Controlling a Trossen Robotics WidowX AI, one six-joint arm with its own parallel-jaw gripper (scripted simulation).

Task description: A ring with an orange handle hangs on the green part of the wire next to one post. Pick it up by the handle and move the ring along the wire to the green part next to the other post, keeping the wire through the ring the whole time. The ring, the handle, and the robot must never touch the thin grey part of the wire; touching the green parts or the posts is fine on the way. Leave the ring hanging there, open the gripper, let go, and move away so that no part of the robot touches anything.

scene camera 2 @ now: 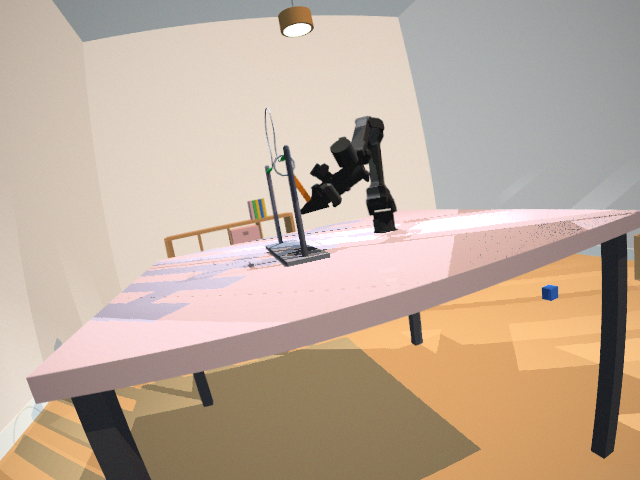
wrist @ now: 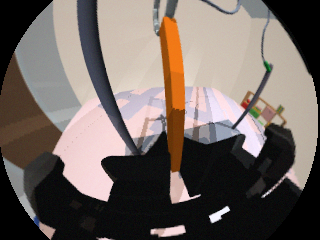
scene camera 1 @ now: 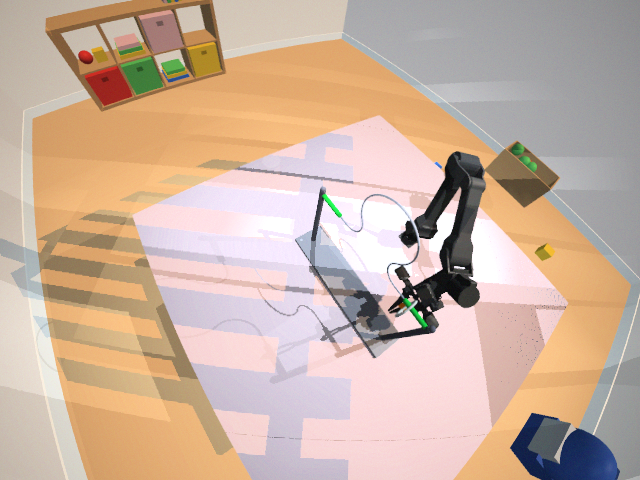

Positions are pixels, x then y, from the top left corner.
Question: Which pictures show my gripper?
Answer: Scene camera 2, the wrist view and scene camera 1: all of them.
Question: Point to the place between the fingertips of my gripper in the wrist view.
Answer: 166, 134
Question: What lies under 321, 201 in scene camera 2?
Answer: My gripper.
